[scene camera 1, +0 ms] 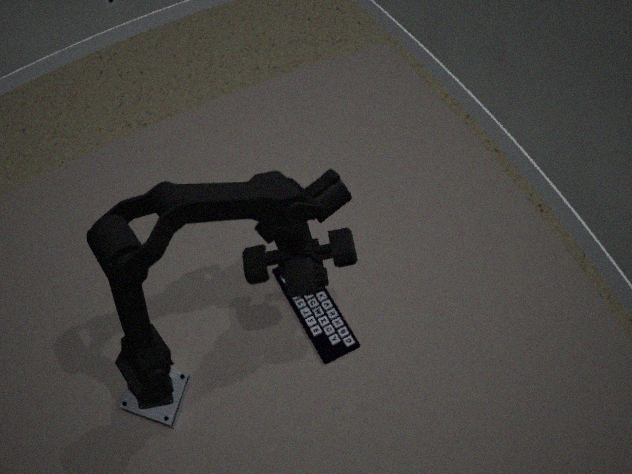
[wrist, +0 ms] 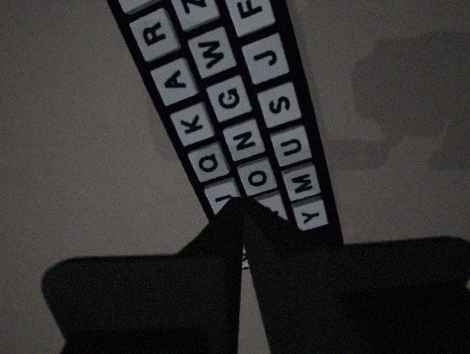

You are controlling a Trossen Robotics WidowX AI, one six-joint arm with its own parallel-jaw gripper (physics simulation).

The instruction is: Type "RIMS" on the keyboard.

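Seen in the pictures: gripper, fingertip midpoint: (wrist: pixel 240 206); arm's base, link origin: (scene camera 1: pixel 153 390).
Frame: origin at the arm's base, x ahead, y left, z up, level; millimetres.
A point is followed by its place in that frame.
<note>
The black keyboard (scene camera 1: pixel 337 352) {x 330, y -7, z -16 mm} (wrist: pixel 333 236) {x 268, y 179, z -16 mm} with white letter keys lies slanted on the table; the gripper covers its far end in the scene view. My gripper (scene camera 1: pixel 305 278) {x 316, y 141, z 4 mm} (wrist: pixel 240 206) {x 316, y 141, z 4 mm} is shut and empty. In the wrist view its tips overlap the keyboard's near end, between a partly covered key (wrist: pixel 220 195) {x 327, y 142, z -11 mm} beside Q, whose letter is hard to read, and another partly hidden key. Contact cannot be told. The R key (wrist: pixel 155 35) {x 342, y 66, z -11 mm} is at the upper left, the S key (wrist: pixel 280 106) {x 294, y 102, z -11 mm} in the right row, and the M key (wrist: pixel 301 182) {x 286, y 140, z -11 mm} right of the tips, beside Y.
The arm's metal base plate (scene camera 1: pixel 178 390) {x 45, y -10, z -1 mm} is at the lower left in the scene view. The arm arches from it over the table (scene camera 1: pixel 433 255) {x 566, y 130, z -27 mm} to the keyboard. Dark arm shadows fall left of the keyboard. A speckled tan strip (scene camera 1: pixel 153 76) runs along the back.
</note>
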